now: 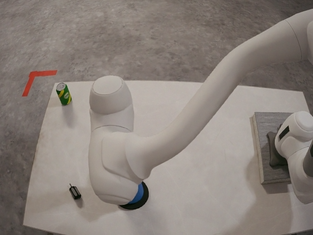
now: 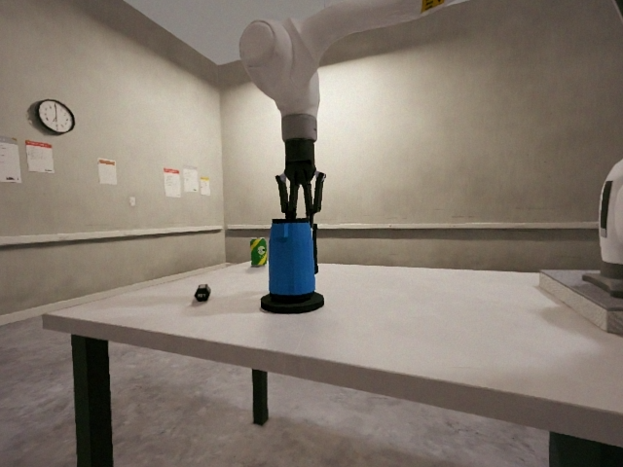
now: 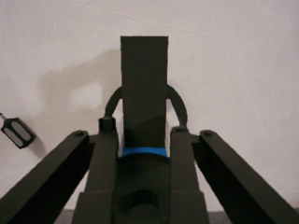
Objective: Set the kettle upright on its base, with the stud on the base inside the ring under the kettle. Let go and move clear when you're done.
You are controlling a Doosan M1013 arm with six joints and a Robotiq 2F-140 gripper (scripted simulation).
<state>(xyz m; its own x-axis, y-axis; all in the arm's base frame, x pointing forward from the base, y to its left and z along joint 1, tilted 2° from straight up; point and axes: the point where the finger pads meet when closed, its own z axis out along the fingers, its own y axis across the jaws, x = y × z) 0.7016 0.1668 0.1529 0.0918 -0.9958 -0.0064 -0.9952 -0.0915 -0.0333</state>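
The blue kettle is 60 mm below my hand and 30 mm to the left of it. Round my hand: green can 410 mm ahead, 380 mm to the right, 110 mm below; round black base 170 mm below, 60 mm to the left, 10 mm behind.
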